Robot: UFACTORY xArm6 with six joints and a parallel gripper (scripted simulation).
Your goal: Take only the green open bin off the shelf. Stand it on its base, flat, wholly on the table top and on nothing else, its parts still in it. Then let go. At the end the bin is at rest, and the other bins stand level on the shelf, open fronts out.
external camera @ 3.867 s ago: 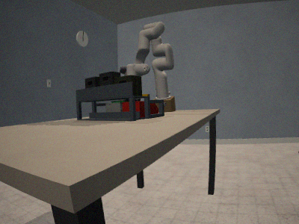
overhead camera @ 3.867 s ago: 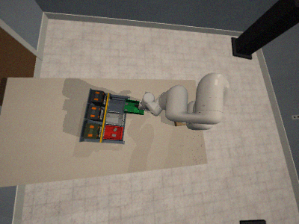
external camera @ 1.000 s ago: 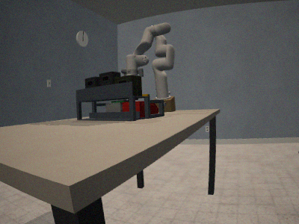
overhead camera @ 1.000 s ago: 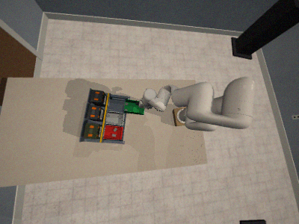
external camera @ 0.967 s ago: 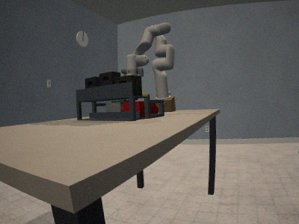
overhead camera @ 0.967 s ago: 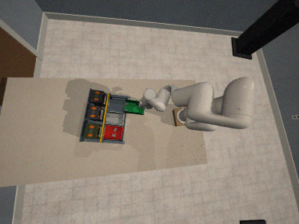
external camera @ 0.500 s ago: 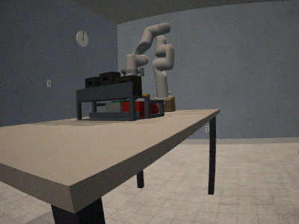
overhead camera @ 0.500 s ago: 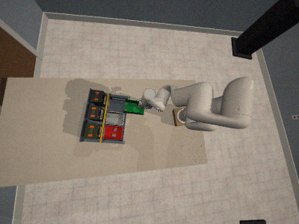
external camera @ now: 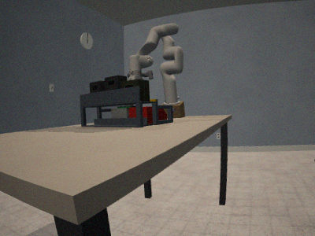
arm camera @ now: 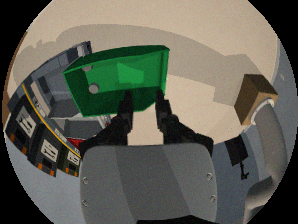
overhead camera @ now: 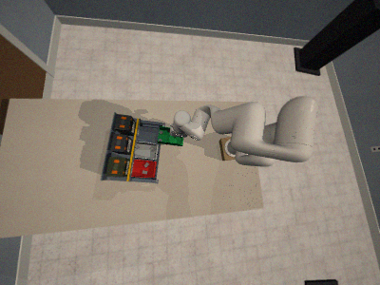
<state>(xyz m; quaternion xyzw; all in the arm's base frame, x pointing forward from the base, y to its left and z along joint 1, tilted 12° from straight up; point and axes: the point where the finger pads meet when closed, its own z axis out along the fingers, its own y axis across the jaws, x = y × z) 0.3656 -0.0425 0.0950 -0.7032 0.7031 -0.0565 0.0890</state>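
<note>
Now: hand 40 mm short of the green open bin and 80 mm above it. The rest, counted from my hand: yellow strip (250 mm ahead, 110 mm to the left, 20 mm below); red bin (200 mm ahead, 220 mm to the left, 80 mm below); grey bin (200 mm ahead, 110 mm to the left, 80 mm below).
</note>
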